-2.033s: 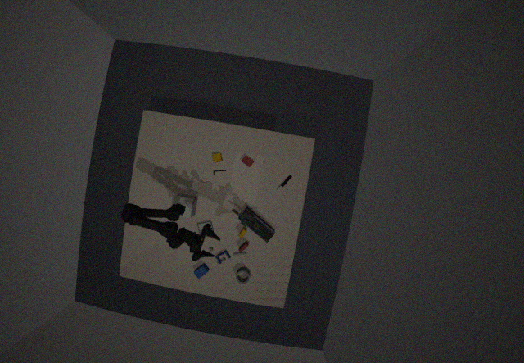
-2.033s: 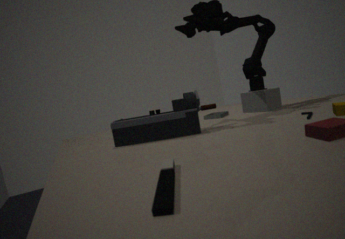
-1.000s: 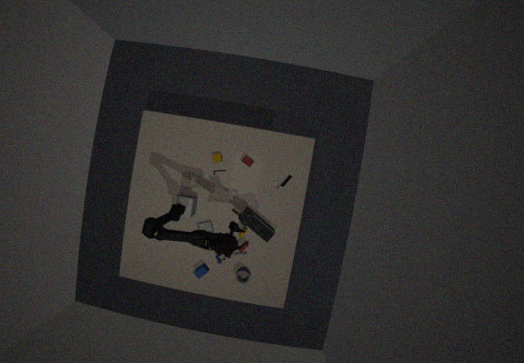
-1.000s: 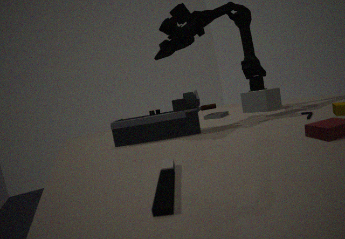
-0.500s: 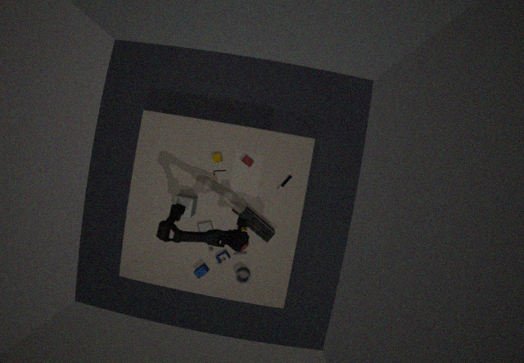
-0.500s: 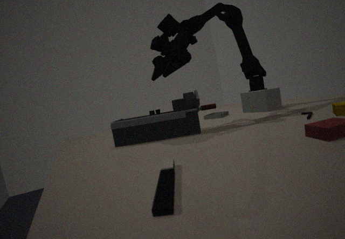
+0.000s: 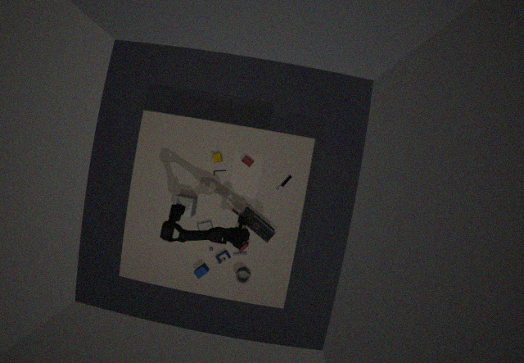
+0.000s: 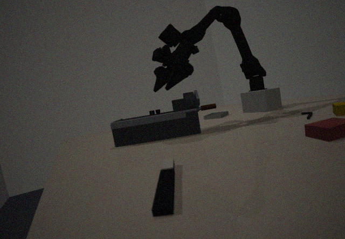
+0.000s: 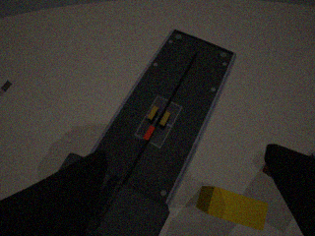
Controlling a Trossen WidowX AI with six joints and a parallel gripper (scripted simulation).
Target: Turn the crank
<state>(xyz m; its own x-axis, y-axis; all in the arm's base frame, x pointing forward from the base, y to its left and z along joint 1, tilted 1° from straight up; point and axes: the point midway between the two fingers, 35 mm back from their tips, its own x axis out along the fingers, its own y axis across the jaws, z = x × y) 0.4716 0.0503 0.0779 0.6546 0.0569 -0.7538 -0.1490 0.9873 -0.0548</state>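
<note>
The brown crank handle is 13 cm behind my gripper tip, 6 cm to the left of it and 8 cm below it. Round my gripper tip: red pointer (3 cm ahead, 3 cm to the left, 7 cm below); then grey plate (30 cm behind, 15 cm to the right, 14 cm below); then blue piece (22 cm behind, 46 cm to the right, 13 cm below).
</note>
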